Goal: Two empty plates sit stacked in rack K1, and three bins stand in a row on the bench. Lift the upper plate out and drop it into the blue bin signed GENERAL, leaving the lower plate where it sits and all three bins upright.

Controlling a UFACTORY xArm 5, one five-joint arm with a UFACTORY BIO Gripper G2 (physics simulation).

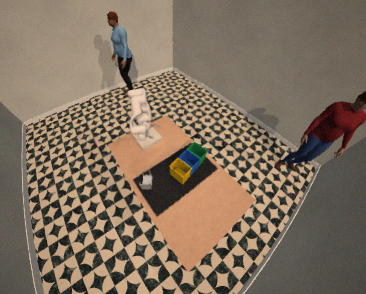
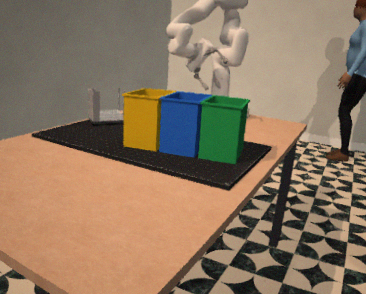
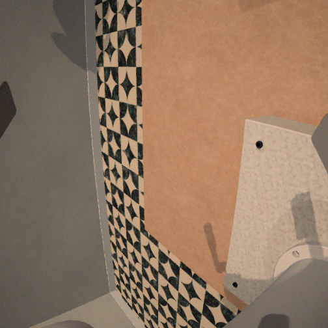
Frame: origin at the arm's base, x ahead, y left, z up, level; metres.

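Where they show: end effector, tool point: (image 1: 154,131) (image 2: 214,73).
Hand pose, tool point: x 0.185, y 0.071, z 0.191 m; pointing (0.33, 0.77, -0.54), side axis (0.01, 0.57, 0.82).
After its pixels a point has its place.
A small grey-white rack (image 1: 146,181) (image 2: 94,106) stands on the black mat, apart from the bins. Pale, low material shows inside it, but the two plates cannot be told apart. The blue bin (image 1: 188,161) {x 0.568, y 0.281, z -0.032 m} (image 2: 180,127) {x 0.700, y 0.279, z 0.055 m} stands upright in the middle of the row, between the yellow bin (image 1: 180,175) {x 0.739, y 0.076, z 0.142 m} (image 2: 142,124) {x 0.743, y 0.156, z 0.048 m} and the green bin (image 1: 198,151) {x 0.547, y 0.419, z 0.041 m} (image 2: 220,131) {x 0.658, y 0.400, z 0.059 m}, both upright. No sign is readable on the bins. My gripper (image 2: 216,75) {x 0.185, y 0.071, z 0.191 m} is open, with its fingers spread, high above the bench by the arm's base, behind the bins and away from the rack.
The black mat (image 1: 161,201) {x 0.816, y -0.169, z -0.037 m} (image 2: 75,138) {x 0.833, y -0.096, z -0.037 m} lies on the wooden bench (image 1: 200,225) {x 1.176, y 0.035, z -0.050 m} (image 2: 100,200) {x 1.067, y 0.333, z -0.050 m} (image 3: 200,100). The arm's pale base plate (image 1: 150,141) {x 0.133, y 0.015, z 0.003 m} (image 3: 267,200) sits at one end. A person in blue (image 1: 120,42) (image 2: 356,55) and a person in red (image 1: 332,122) stand on the floor.
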